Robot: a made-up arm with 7 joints. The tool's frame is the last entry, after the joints.
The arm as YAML. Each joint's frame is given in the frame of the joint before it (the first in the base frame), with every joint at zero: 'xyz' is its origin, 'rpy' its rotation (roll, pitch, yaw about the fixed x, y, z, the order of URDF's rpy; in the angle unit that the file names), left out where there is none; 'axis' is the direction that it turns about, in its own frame. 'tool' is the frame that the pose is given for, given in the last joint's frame.
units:
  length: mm
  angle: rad
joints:
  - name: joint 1
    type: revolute
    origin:
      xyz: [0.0, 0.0, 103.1]
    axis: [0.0, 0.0, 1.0]
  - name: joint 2
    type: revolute
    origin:
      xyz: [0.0, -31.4, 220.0]
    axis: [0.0, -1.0, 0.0]
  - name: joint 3
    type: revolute
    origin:
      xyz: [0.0, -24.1, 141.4]
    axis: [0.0, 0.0, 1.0]
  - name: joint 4
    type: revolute
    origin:
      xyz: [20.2, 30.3, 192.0]
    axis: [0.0, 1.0, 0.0]
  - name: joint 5
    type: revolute
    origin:
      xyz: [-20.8, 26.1, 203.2]
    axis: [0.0, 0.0, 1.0]
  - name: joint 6
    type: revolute
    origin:
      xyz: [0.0, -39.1, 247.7]
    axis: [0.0, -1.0, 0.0]
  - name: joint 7
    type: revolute
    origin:
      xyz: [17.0, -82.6, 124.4]
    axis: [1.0, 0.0, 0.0]
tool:
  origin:
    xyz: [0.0, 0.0, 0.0]
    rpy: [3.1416, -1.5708, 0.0]
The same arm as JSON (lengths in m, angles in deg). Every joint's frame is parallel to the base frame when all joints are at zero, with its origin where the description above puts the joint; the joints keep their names.
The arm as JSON. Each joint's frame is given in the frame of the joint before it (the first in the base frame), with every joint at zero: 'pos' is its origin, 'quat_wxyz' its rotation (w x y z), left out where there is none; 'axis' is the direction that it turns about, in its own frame. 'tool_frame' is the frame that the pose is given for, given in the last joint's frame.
{"length_unit": "m", "angle_unit": "deg", "joints": [
  {"joint": "joint 1", "pos": [0.0, 0.0, 0.1031], "axis": [0.0, 0.0, 1.0]},
  {"joint": "joint 2", "pos": [0.0, -0.0314, 0.22], "axis": [0.0, -1.0, 0.0]},
  {"joint": "joint 3", "pos": [0.0, -0.0241, 0.1414], "axis": [0.0, 0.0, 1.0]},
  {"joint": "joint 4", "pos": [0.0202, 0.0303, 0.192], "axis": [0.0, 1.0, 0.0]},
  {"joint": "joint 5", "pos": [-0.0208, 0.0261, 0.2032], "axis": [0.0, 0.0, 1.0]},
  {"joint": "joint 6", "pos": [0.0, -0.0391, 0.2477], "axis": [0.0, -1.0, 0.0]},
  {"joint": "joint 7", "pos": [0.017, -0.0826, 0.1244], "axis": [1.0, 0.0, 0.0]}
], "tool_frame": {"pos": [0.0, 0.0, 0.0], "quat_wxyz": [0.000003, -0.707106, -0.000003, -0.707108]}}

